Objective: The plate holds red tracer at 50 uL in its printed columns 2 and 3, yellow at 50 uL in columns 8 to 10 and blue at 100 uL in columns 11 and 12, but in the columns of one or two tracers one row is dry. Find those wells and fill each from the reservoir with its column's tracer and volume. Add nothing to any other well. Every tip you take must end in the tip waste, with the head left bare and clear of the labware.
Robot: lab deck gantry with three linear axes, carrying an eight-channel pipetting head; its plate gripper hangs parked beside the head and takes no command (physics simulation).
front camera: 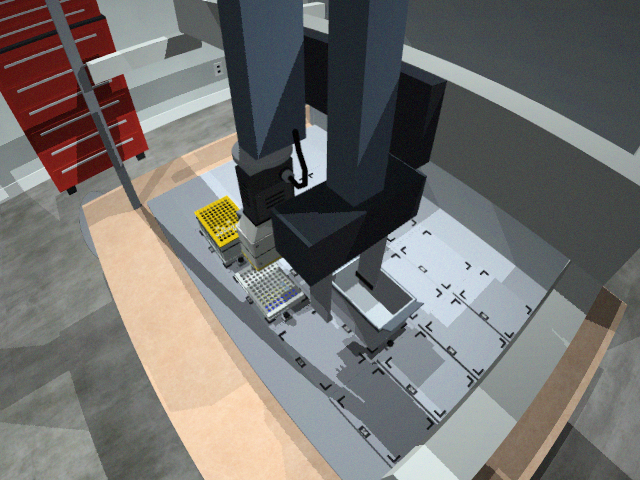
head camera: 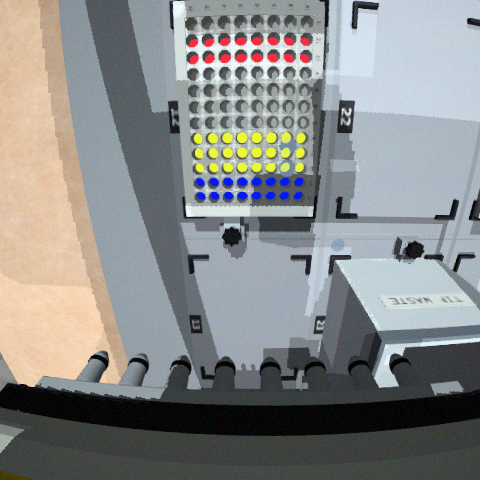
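The plate shows colour in all eight rows of columns 2 and 3 (red), 8 to 10 (yellow) and 11 and 12 (blue); columns 1 and 4 to 7 look empty. Faint bluish spots overlie row B near columns 8 to 10. The pipetting head is beside the plate in the front view; its eight nozzles carry no tips. The yellow tip rack has some bare positions. The tip waste is right of the head. The parked plate gripper is open and empty. The reservoir does not show.
The gripper's dark body hangs between the head and the tip waste. Two tall columns rise above the deck. Black knobs stand near the plate and the tip waste.
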